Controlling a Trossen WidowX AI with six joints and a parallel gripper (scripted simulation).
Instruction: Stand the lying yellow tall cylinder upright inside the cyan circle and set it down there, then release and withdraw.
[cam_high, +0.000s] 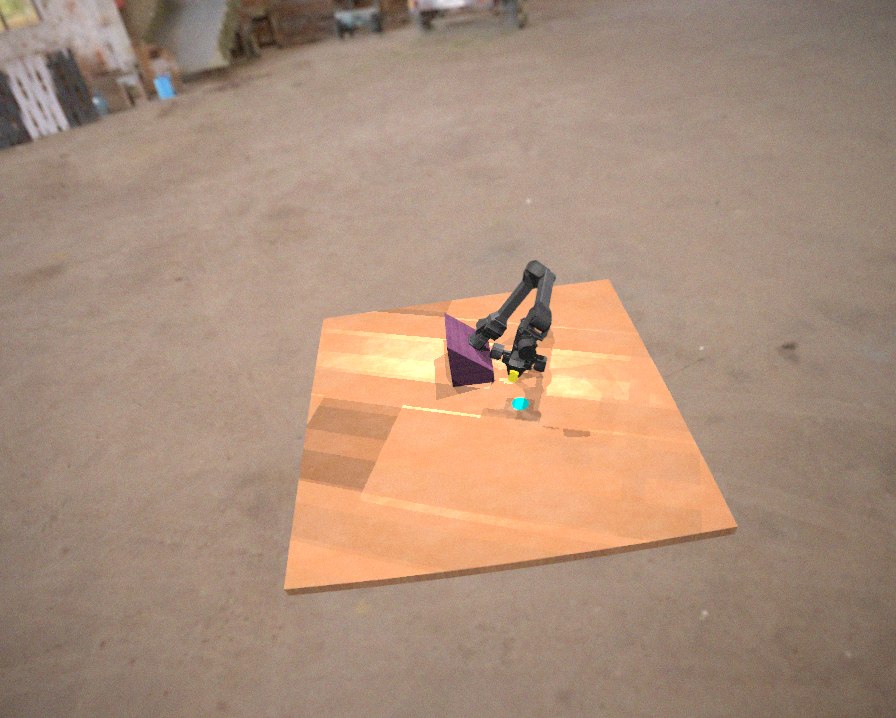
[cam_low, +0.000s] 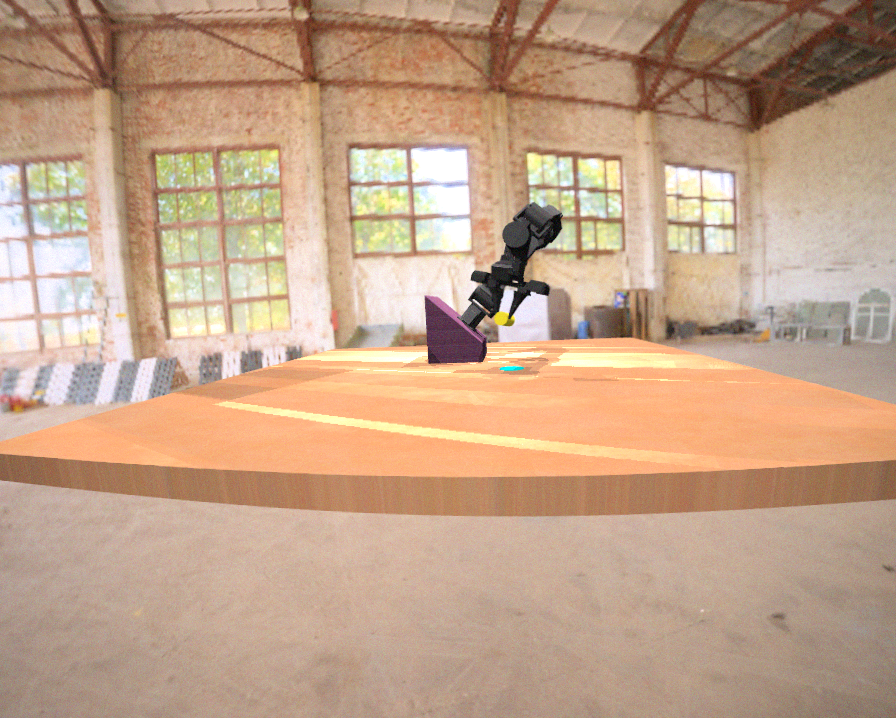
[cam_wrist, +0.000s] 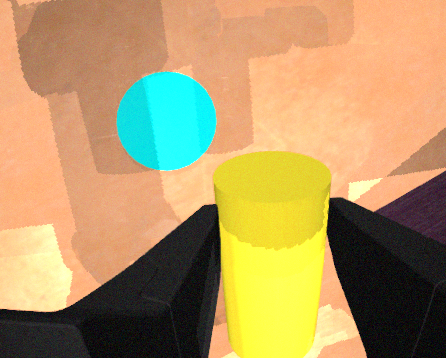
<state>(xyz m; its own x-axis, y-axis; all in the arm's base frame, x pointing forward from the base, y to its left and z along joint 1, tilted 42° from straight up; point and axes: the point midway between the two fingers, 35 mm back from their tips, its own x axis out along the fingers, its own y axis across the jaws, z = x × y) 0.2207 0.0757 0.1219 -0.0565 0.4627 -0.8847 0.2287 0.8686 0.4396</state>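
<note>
Now: gripper tip 1 cm short of the cyan circle, 2 cm to the right of it and 12 cm above it. Also, from my gripper tip: yellow cylinder (2 cm behind).
</note>
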